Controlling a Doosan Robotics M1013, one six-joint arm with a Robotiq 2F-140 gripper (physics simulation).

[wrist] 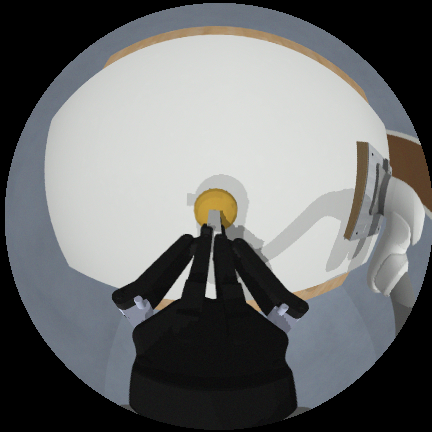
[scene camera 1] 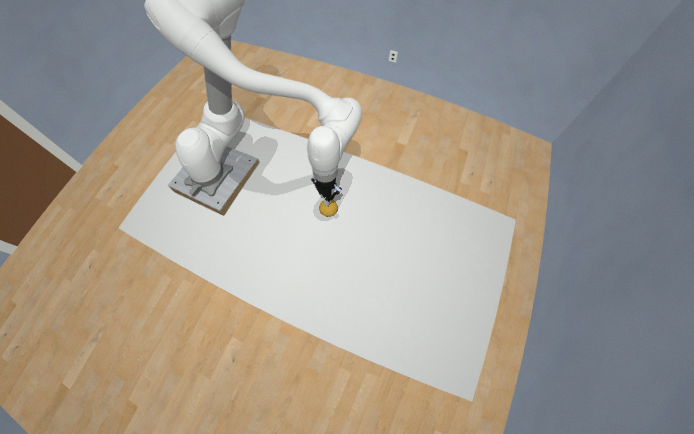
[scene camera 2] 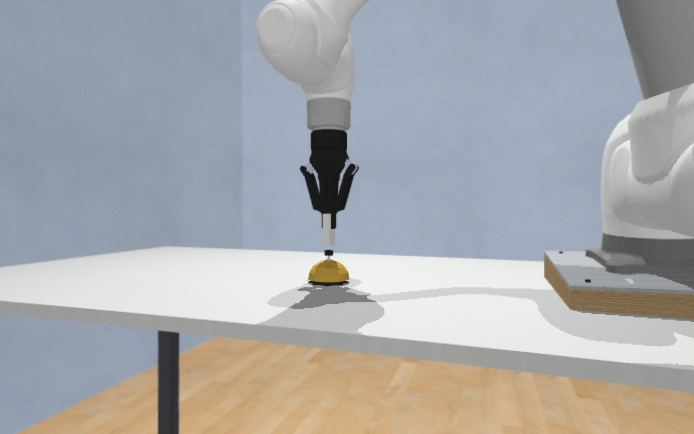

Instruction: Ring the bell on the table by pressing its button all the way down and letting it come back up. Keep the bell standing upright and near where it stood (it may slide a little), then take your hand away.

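Pictures: the gripper, a bell. Wrist view: the gripper as well.
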